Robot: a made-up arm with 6 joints. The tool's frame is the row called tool. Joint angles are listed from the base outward.
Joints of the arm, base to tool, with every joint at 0 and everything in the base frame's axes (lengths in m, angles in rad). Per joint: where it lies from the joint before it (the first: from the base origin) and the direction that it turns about. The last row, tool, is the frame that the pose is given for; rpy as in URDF.
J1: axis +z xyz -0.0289 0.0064 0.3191
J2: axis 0.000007 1 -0.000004 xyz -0.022 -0.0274 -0.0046
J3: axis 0.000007 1 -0.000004 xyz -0.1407 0.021 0.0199
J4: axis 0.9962 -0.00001 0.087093 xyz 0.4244 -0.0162 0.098
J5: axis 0.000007 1 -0.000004 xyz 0.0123 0.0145 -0.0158
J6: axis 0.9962 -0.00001 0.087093 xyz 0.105 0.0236 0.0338
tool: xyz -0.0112 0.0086 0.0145 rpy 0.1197 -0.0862 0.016
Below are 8 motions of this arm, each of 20 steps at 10 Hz.
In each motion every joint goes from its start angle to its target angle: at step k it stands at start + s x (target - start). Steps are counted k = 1, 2, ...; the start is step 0. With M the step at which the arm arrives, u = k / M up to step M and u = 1 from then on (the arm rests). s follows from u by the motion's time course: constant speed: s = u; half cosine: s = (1 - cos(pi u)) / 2; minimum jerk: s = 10 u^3 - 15 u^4 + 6 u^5.
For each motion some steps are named. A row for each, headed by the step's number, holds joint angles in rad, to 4 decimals.
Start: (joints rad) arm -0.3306 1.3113 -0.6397 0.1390 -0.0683 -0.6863
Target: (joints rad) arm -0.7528 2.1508 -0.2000 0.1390 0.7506 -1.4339
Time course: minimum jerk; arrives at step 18
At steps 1, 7, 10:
1: -0.3313 1.3126 -0.6390 0.1390 -0.0670 -0.6875
7: -0.4566 1.5618 -0.5085 0.1390 0.1761 -0.9094
10: -0.5853 1.8178 -0.3744 0.1390 0.4258 -1.1373

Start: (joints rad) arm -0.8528 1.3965 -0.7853 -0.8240 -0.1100 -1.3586
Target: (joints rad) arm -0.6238 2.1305 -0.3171 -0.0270 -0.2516 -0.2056
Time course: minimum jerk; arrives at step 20
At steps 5, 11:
5: -0.8291 1.4725 -0.7368 -0.7415 -0.1247 -1.2392
11: -0.7170 1.8319 -0.5076 -0.3513 -0.1940 -0.6747

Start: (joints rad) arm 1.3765 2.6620 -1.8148 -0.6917 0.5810 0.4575
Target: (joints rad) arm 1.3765 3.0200 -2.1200 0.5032 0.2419 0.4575
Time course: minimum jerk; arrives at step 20
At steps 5, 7, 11, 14, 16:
5: 1.3765 2.6991 -1.8464 -0.5680 0.5459 0.4575
7: 1.3765 2.7462 -1.8866 -0.4107 0.5013 0.4575
11: 1.3765 2.8743 -1.9958 0.0170 0.3799 0.4575
14: 1.3765 2.9616 -2.0702 0.3083 0.2972 0.4575
16: 1.3765 2.9993 -2.1023 0.4340 0.2615 0.4575

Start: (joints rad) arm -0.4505 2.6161 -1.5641 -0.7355 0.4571 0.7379
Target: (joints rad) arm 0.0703 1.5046 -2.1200 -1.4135 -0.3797 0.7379
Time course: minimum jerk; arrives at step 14
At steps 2, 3, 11, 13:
2: -0.4384 2.5902 -1.5770 -0.7513 0.4376 0.7379
3: -0.4143 2.5389 -1.6027 -0.7826 0.3990 0.7379
11: 0.0341 1.5818 -2.0814 -1.3664 -0.3216 0.7379
13: 0.0686 1.5082 -2.1182 -1.4113 -0.3770 0.7379

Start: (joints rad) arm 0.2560 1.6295 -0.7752 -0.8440 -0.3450 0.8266
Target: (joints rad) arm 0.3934 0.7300 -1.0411 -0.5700 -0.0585 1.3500
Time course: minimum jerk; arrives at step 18
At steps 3, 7, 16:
3: 0.2609 1.5976 -0.7846 -0.8343 -0.3348 0.8452
7: 0.2970 1.3611 -0.8546 -0.7622 -0.2595 0.9828
16: 0.3918 0.7404 -1.0380 -0.5732 -0.0618 1.3440

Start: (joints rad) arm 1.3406 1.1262 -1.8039 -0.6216 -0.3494 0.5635
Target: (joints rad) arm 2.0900 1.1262 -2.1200 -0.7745 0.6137 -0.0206
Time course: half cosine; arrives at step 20
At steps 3, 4, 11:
3: 1.3814 1.1262 -1.8211 -0.6299 -0.2969 0.5317
4: 1.4122 1.1262 -1.8341 -0.6362 -0.2574 0.5077
11: 1.7739 1.1262 -1.9867 -0.7100 0.2075 0.2258

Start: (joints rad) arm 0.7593 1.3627 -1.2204 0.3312 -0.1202 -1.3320
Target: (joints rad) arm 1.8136 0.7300 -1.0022 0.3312 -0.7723 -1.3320
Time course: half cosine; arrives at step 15
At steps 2, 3, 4, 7, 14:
2: 0.8049 1.3354 -1.2110 0.3312 -0.1484 -1.3320
3: 0.8600 1.3023 -1.1996 0.3312 -0.1825 -1.3320
4: 0.9337 1.2580 -1.1843 0.3312 -0.2281 -1.3320
7: 1.2313 1.0794 -1.1227 0.3312 -0.4122 -1.3320
14: 1.8021 0.7369 -1.0046 0.3312 -0.7652 -1.3320

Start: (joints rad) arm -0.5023 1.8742 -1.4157 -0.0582 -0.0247 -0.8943
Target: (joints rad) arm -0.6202 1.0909 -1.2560 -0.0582 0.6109 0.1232
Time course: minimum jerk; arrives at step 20
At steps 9, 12, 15, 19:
9: -0.5503 1.5555 -1.3507 -0.0582 0.2339 -0.4803
12: -0.5828 1.3396 -1.3067 -0.0582 0.4091 -0.1998
15: -0.6080 1.1720 -1.2725 -0.0582 0.5451 0.0179
19: -0.6201 1.0918 -1.2562 -0.0582 0.6102 0.1220

